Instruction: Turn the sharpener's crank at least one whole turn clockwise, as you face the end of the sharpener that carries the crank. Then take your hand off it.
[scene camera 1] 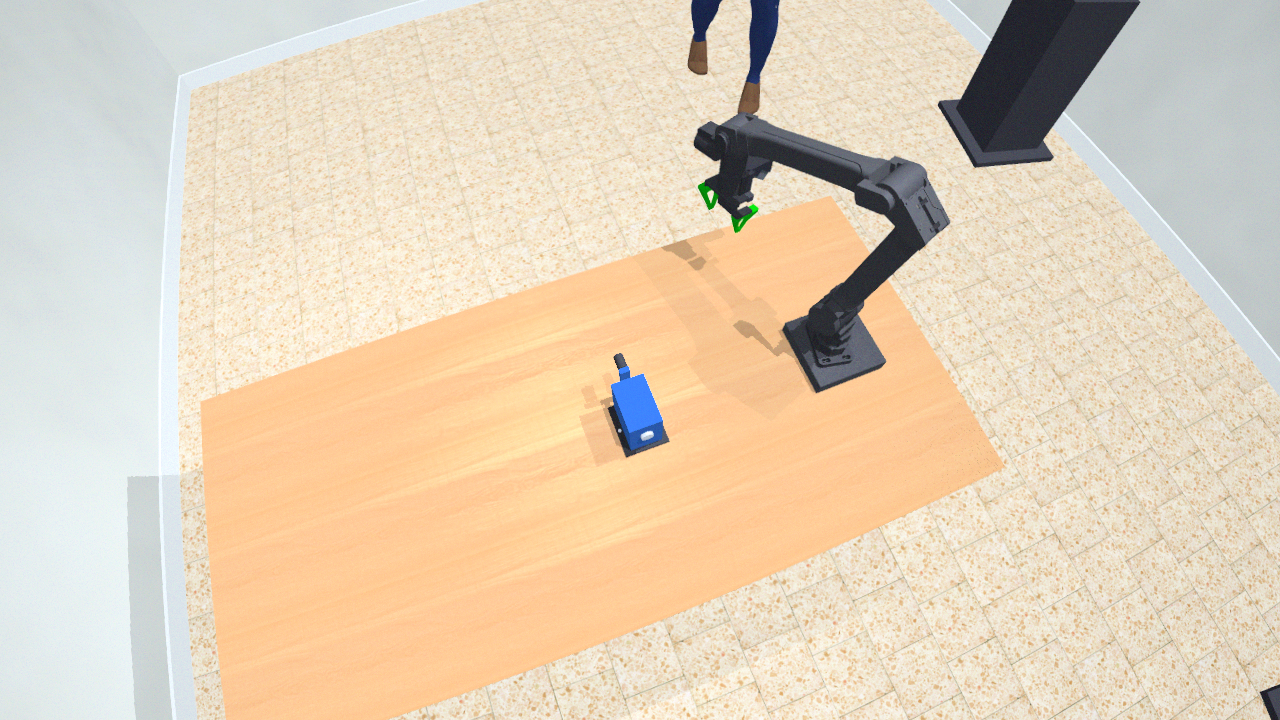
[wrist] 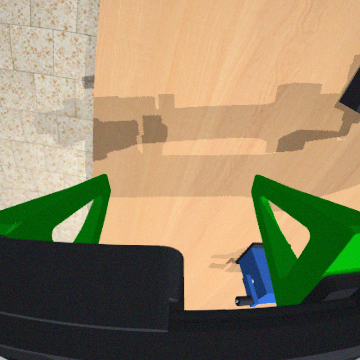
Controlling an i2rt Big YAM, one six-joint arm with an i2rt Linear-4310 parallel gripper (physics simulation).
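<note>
The blue box-shaped sharpener stands on a dark base near the middle of the table. In the scene view, a white round spot is on its near end, and the crank's black handle sticks out beyond its far end. In the wrist view, the sharpener is at the lower right, partly hidden by the right green finger. My gripper is wide open and empty. It hangs high near the table's far edge, well apart from the sharpener and its crank.
The wooden table carries the arm's square black base to the right of the sharpener. The arm's shadow falls across the table. A dark pillar and a person's legs are beyond the table.
</note>
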